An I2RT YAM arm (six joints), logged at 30 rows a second.
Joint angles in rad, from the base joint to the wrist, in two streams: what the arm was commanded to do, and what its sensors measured. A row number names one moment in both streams.
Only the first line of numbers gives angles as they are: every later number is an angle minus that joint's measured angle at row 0.
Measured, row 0: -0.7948 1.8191 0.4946 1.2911 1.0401 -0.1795
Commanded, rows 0 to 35: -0.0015 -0.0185 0.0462 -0.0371 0.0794 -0.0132; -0.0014 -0.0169 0.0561 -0.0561 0.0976 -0.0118; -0.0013 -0.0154 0.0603 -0.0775 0.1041 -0.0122; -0.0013 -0.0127 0.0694 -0.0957 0.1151 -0.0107; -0.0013 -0.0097 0.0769 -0.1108 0.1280 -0.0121; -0.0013 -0.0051 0.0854 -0.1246 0.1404 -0.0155; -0.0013 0.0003 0.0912 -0.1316 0.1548 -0.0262; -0.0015 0.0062 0.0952 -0.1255 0.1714 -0.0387; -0.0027 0.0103 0.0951 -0.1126 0.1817 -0.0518; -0.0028 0.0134 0.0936 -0.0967 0.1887 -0.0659; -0.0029 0.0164 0.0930 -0.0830 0.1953 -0.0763; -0.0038 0.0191 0.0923 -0.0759 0.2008 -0.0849; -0.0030 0.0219 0.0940 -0.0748 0.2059 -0.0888; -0.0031 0.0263 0.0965 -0.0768 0.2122 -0.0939; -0.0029 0.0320 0.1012 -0.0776 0.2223 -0.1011; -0.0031 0.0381 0.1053 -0.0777 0.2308 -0.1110; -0.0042 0.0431 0.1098 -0.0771 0.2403 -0.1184; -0.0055 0.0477 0.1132 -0.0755 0.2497 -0.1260; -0.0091 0.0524 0.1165 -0.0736 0.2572 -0.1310; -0.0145 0.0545 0.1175 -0.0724 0.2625 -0.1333; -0.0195 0.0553 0.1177 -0.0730 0.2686 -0.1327; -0.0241 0.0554 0.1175 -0.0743 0.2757 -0.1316; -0.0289 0.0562 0.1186 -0.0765 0.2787 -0.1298; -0.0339 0.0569 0.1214 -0.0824 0.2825 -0.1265; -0.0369 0.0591 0.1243 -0.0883 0.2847 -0.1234; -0.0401 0.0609 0.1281 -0.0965 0.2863 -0.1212; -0.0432 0.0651 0.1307 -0.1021 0.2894 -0.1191; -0.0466 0.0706 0.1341 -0.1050 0.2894 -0.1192; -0.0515 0.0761 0.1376 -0.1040 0.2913 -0.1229; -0.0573 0.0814 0.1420 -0.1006 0.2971 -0.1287; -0.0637 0.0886 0.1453 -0.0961 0.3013 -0.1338; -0.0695 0.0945 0.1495 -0.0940 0.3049 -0.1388; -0.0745 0.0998 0.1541 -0.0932 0.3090 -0.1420; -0.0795 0.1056 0.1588 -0.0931 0.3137 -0.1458; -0.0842 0.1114 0.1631 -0.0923 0.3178 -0.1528; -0.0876 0.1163 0.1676 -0.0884 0.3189 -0.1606
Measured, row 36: -0.0683 0.0995 0.1385 -0.0965 0.2785 -0.1316
